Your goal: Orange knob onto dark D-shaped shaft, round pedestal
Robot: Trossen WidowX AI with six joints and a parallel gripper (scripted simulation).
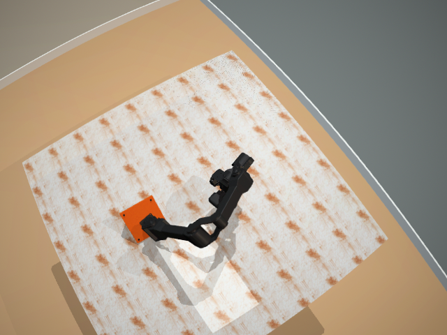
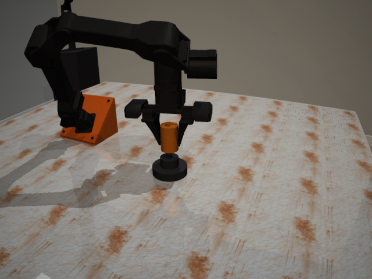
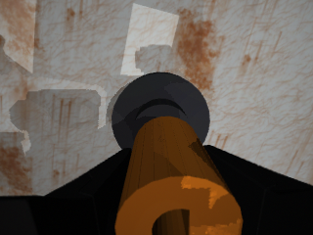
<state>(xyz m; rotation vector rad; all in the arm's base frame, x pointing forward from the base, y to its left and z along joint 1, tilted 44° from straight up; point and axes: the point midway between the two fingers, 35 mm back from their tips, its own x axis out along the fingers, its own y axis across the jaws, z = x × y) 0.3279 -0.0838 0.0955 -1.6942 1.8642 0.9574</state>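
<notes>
Now: gripper tip 2 cm below the orange knob. Round my gripper tip: dark round pedestal (4 cm below).
</notes>
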